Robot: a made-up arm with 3 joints. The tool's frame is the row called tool. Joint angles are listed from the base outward.
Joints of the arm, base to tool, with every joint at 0 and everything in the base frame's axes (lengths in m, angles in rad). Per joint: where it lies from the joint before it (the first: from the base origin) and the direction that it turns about. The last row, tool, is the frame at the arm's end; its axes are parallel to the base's.
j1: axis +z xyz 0 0 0.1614
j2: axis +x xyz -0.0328 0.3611 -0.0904
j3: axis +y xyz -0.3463 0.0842 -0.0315
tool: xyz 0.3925 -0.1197 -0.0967
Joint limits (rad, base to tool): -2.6..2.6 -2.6..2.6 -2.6..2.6
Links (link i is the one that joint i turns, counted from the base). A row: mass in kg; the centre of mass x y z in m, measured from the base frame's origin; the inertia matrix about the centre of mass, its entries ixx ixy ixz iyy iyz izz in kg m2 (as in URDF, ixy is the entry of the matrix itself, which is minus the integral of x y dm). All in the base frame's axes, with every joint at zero. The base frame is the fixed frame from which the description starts. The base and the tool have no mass.
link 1: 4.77; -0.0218 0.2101 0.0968; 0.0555 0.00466 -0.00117 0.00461 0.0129 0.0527
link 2: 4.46; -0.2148 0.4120 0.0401; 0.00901 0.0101 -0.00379 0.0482 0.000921 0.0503
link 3: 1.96; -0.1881 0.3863 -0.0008; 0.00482 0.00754 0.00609 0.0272 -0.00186 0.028
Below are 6 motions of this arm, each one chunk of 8 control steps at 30 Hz.
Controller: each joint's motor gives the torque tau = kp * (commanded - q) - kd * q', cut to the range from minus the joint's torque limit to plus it. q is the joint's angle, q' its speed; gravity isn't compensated. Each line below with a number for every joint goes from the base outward.
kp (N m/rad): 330 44 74
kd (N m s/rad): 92 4.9 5.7
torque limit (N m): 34 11 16
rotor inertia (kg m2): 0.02 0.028 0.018
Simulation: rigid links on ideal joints. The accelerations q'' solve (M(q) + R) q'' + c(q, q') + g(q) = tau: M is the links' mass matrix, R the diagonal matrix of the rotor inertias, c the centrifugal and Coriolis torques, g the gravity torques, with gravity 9.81 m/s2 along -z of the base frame. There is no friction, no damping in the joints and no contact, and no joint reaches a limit. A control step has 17 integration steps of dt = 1/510 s. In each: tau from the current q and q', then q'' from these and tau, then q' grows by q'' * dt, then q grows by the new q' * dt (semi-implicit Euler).
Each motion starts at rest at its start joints. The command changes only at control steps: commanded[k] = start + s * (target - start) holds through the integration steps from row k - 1 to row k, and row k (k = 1, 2, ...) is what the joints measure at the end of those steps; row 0 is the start. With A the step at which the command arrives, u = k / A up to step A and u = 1 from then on. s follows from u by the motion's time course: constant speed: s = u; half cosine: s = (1 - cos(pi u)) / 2; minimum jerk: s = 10 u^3 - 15 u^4 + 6 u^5; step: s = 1 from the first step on.
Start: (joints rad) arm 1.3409 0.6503 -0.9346
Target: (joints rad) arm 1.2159 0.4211 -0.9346
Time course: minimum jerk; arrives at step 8
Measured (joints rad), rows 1 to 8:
1: 1.3411 0.6426 -0.9279
2: 1.3402 0.6289 -0.9193
3: 1.3374 0.6094 -0.9133
4: 1.3319 0.5820 -0.9099
5: 1.3239 0.5471 -0.9080
6: 1.3139 0.5087 -0.9065
7: 1.3031 0.4723 -0.9048
8: 1.2928 0.4425 -0.9028

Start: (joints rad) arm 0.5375 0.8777 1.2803
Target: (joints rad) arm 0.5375 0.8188 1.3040
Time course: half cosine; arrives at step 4
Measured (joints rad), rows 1 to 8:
1: 0.5371 0.8620 1.2820
2: 0.5367 0.8305 1.2856
3: 0.5364 0.7948 1.2910
4: 0.5365 0.7616 1.2966
5: 0.5368 0.7349 1.3007
6: 0.5371 0.7157 1.3034
7: 0.5375 0.7030 1.3049
8: 0.5377 0.6952 1.3057

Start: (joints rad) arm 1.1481 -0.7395 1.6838
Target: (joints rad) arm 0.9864 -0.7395 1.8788
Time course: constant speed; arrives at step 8
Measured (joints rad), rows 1 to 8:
1: 1.1469 -0.7362 1.6867
2: 1.1436 -0.7305 1.6959
3: 1.1381 -0.7249 1.7113
4: 1.1307 -0.7203 1.7305
5: 1.1219 -0.7169 1.7520
6: 1.1117 -0.7146 1.7745
7: 1.1003 -0.7132 1.7976
8: 1.0879 -0.7123 1.8209

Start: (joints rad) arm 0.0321 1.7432 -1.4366
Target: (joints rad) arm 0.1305 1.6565 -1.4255
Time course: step
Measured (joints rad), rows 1 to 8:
1: 0.0396 1.7351 -1.4319
2: 0.0498 1.7253 -1.4292
3: 0.0592 1.7177 -1.4287
4: 0.0677 1.7124 -1.4288
5: 0.0751 1.7088 -1.4289
6: 0.0817 1.7062 -1.4289
7: 0.0875 1.7045 -1.4288
8: 0.0926 1.7033 -1.4287

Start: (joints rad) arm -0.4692 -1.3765 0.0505
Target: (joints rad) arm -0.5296 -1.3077 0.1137
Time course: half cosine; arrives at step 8
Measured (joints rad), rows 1 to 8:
1: -0.4691 -1.3662 0.0532
2: -0.4699 -1.3528 0.0588
3: -0.4717 -1.3401 0.0662
4: -0.4745 -1.3276 0.0756
5: -0.4783 -1.3150 0.0864
6: -0.4829 -1.3025 0.0976
7: -0.4878 -1.2909 0.1079
8: -0.4926 -1.2811 0.1158

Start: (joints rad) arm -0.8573 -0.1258 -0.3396
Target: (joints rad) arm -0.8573 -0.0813 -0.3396
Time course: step
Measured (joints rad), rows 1 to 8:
1: -0.8573 -0.1282 -0.3287
2: -0.8573 -0.1309 -0.3137
3: -0.8573 -0.1329 -0.3029
4: -0.8573 -0.1343 -0.2964
5: -0.8573 -0.1352 -0.2929
6: -0.8573 -0.1358 -0.2911
7: -0.8573 -0.1362 -0.2902
8: -0.8573 -0.1365 -0.2898

